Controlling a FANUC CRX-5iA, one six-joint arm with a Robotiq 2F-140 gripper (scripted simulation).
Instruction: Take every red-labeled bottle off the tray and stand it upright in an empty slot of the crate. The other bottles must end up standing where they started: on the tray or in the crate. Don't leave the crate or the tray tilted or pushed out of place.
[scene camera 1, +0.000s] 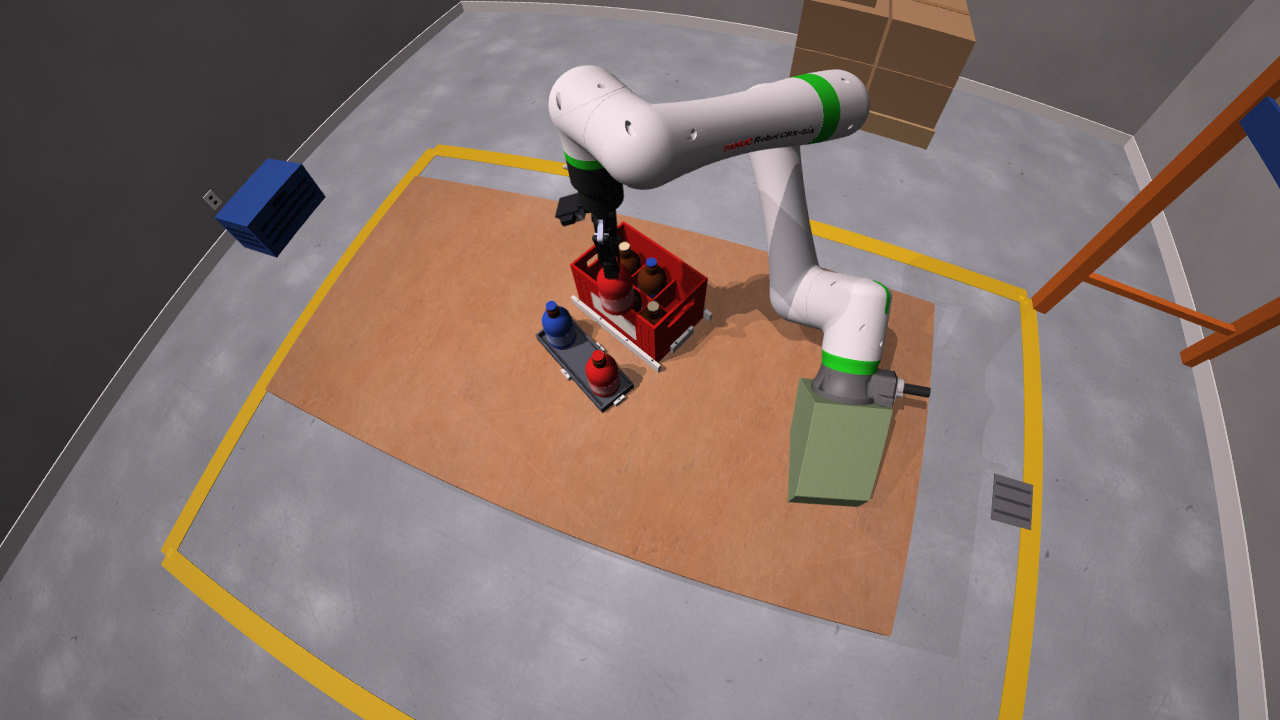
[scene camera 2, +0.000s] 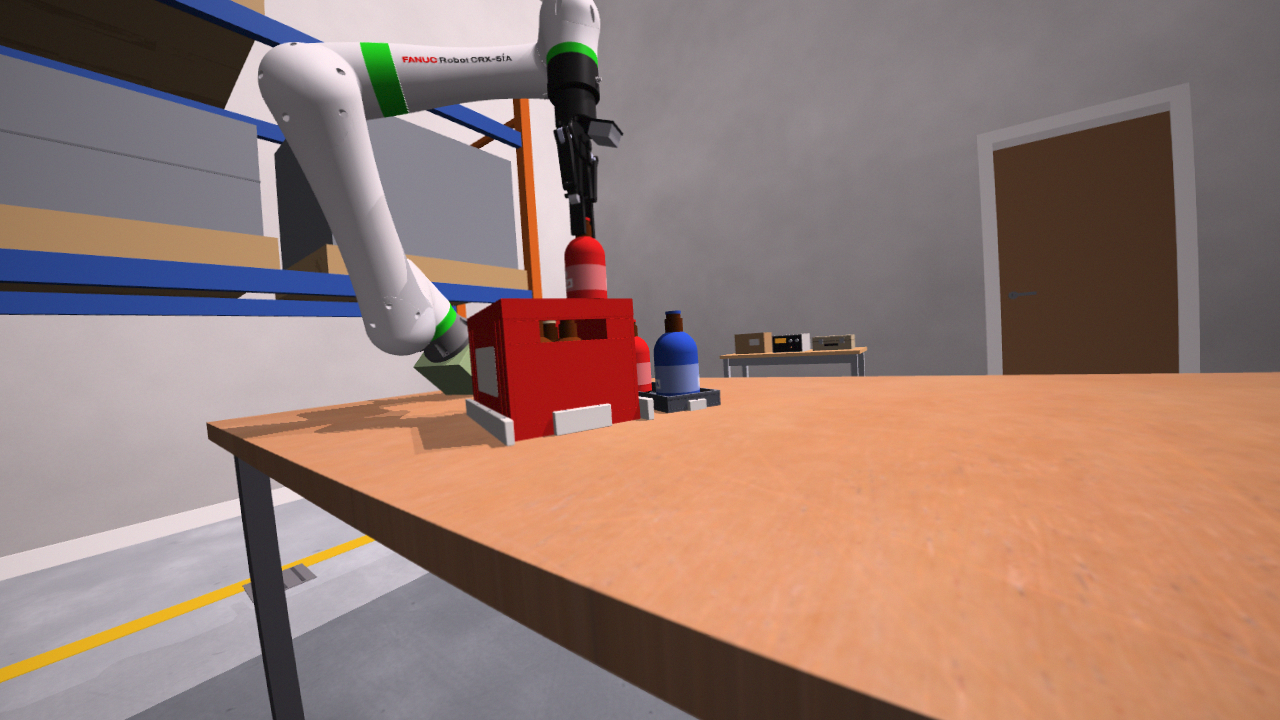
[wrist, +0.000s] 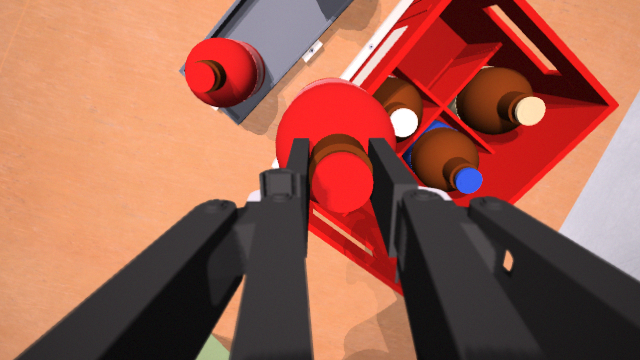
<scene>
I see my gripper (scene camera 2: 583, 236), a crate (scene camera 2: 514, 374), a grey tray (scene camera 1: 575, 357) and a white rail (scene camera 1: 630, 345).
The crate is seen too in scene camera 1 (scene camera 1: 655, 340) and in the wrist view (wrist: 444, 54). The grey tray shows as well in scene camera 2 (scene camera 2: 669, 404). My gripper shows as well in scene camera 1 (scene camera 1: 612, 269) and in the wrist view (wrist: 338, 163).
</scene>
